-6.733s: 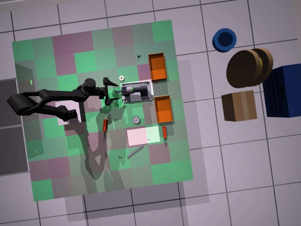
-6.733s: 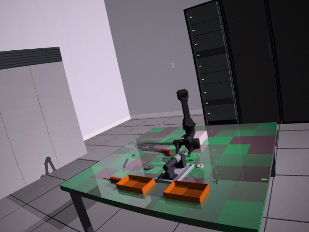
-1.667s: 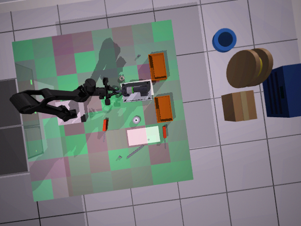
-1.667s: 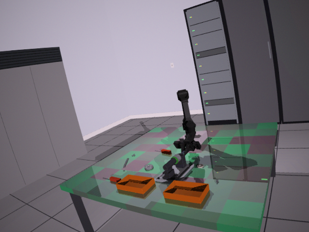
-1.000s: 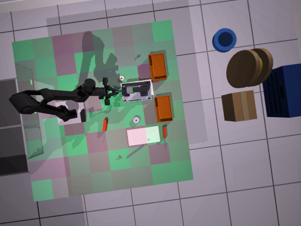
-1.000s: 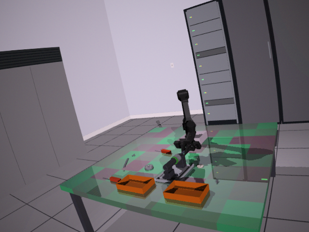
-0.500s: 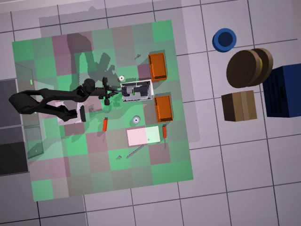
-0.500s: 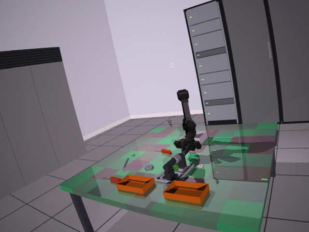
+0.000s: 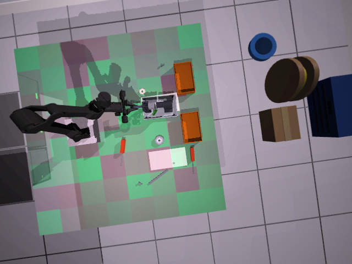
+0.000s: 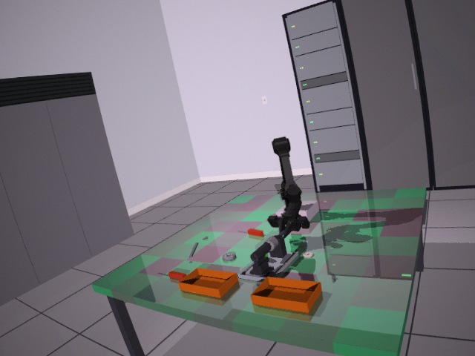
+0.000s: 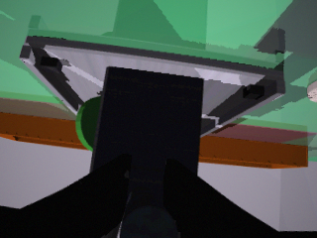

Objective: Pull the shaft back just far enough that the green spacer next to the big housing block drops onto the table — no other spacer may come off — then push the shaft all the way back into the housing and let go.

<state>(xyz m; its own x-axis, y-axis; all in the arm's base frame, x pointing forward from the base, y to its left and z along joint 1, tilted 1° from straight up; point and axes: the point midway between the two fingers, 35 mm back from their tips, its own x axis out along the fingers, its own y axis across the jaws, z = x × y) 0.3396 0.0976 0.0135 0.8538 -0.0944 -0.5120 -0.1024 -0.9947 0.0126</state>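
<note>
Now: gripper tip 3 cm short of the shaft and 2 cm below it. The rest, counted from my gripper tip: grey bar: 48 cm to the right, 6 cm below, 3 cm ahead; green spacer: 9 cm ahead, 4 cm to the right, 3 cm below.
</note>
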